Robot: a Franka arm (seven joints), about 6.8 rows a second.
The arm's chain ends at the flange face. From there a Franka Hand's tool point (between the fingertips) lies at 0.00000 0.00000 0.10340 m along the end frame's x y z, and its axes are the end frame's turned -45 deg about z.
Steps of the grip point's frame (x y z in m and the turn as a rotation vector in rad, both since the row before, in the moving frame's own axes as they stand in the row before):
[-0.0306 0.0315 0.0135 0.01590 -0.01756 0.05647]
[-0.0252 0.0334 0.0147 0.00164 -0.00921 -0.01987]
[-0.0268 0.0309 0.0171 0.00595 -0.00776 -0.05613]
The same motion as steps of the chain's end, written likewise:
[0.0031 0.0439 0.0135 -0.00117 -0.02366 0.05647]
[0.0066 0.0409 0.0147 -0.00535 -0.00767 -0.01987]
[0.0039 0.0406 0.0171 -0.00128 -0.00969 -0.05613]

